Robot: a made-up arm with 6 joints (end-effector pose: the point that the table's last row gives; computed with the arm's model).
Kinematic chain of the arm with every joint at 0, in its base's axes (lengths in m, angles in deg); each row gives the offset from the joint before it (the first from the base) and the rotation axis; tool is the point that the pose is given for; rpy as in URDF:
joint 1: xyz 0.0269 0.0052 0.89 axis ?
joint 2: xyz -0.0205 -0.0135 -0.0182 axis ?
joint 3: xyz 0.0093 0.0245 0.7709 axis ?
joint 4: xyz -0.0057 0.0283 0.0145 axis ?
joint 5: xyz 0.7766 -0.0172 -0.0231 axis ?
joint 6: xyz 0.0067 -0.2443 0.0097 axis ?
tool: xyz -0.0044 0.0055 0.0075 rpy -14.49 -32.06 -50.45
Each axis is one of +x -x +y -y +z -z.
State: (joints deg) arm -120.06 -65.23 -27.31 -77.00 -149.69 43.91
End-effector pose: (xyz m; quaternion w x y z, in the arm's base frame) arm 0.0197 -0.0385 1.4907 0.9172 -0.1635 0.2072 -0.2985
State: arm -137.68 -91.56 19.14 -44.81 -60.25 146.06
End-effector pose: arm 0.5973 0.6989 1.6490 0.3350 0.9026 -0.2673 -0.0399
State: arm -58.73 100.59 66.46 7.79 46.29 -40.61
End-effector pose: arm 0.5575 -1.2954 0.3298 0.5653 0.0053 -0.1697 -0.8072
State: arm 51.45 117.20 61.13 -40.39 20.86 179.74
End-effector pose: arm 0.7355 0.6523 -0.2267 0.0257 -0.6314 -0.6665 0.3954
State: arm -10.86 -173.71 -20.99 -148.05 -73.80 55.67
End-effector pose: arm -0.6717 0.4094 0.5529 0.1566 -0.0644 -0.8292 0.5327
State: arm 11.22 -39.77 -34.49 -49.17 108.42 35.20
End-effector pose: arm 0.3088 -0.0480 1.3479 0.2136 0.1709 -0.4609 -0.8443
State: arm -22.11 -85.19 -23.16 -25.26 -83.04 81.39
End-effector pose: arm -0.3382 -0.0399 1.5772 0.6319 -0.6864 -0.3409 -0.1155
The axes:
joint 1: +z
joint 2: +y
joint 3: -y
joint 4: -x
joint 5: -y
joint 6: -x

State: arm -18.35 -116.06 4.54 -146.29 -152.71 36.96
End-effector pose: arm -0.8645 0.5842 1.2573 0.2272 -0.5483 -0.5143 0.6191
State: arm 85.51 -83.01 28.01 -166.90 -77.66 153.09
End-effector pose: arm -0.3550 -1.0103 1.7027 0.1220 -0.8915 0.4192 0.1213
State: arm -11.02 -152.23 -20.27 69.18 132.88 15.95
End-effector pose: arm -1.0425 0.1311 0.5968 0.7763 0.0765 0.5771 -0.2420
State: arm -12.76 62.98 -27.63 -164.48 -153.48 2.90
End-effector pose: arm 0.7225 0.1513 0.4376 0.4295 0.8208 0.2594 0.2731
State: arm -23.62 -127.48 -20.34 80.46 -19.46 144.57
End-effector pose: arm -1.0125 0.4300 1.0698 0.5081 0.7330 -0.3947 0.2206
